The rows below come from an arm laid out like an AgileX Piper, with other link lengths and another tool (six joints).
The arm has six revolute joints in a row. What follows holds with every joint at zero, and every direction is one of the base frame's. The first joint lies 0.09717 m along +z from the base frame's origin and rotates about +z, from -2.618 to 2.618 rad. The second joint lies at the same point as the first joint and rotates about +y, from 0 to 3.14 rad. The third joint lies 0.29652 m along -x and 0.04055 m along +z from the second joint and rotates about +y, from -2.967 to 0 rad. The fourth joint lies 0.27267 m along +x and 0.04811 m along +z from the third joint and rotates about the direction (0.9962, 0, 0.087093), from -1.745 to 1.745 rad. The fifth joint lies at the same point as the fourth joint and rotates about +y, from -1.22 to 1.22 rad. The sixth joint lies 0.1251 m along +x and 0.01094 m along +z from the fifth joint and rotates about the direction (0.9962, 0, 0.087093), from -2.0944 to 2.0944 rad. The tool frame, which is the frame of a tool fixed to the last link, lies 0.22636 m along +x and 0.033 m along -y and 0.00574 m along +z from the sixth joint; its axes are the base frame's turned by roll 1.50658, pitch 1.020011 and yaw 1.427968 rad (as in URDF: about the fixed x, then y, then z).
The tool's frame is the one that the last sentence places.
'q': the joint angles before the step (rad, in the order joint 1, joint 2, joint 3, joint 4, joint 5, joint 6). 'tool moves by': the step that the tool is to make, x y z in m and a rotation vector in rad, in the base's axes. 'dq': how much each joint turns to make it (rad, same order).
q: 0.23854 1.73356 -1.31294 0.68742 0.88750 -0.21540
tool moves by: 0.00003 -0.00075 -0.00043 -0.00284 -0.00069 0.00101
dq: -0.00001 0.00000 -0.00001 -0.00310 0.00001 0.00000
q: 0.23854 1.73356 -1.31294 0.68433 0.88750 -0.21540
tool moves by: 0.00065 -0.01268 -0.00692 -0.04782 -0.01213 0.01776
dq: -0.00001 0.00001 -0.00001 -0.05177 0.00001 -0.00105
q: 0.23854 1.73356 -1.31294 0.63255 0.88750 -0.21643
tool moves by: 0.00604 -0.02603 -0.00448 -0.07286 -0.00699 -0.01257
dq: -0.00817 0.00000 -0.02137 -0.09956 0.01134 0.05135
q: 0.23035 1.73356 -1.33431 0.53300 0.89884 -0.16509
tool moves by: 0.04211 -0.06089 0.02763 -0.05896 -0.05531 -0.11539
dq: -0.08680 -0.00001 -0.10551 -0.11132 0.03444 0.08654
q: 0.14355 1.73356 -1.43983 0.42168 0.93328 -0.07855
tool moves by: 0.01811 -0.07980 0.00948 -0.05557 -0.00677 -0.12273
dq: -0.12755 0.00000 -0.04923 -0.07192 0.04142 0.02777
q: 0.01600 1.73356 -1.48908 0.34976 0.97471 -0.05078
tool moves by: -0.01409 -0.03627 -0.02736 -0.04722 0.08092 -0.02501
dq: -0.04800 0.04082 -0.00331 -0.05129 0.04533 0.00027
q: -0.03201 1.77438 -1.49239 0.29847 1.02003 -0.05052
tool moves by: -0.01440 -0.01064 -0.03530 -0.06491 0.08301 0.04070
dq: 0.01961 0.06315 -0.00002 -0.06940 0.01925 -0.00068
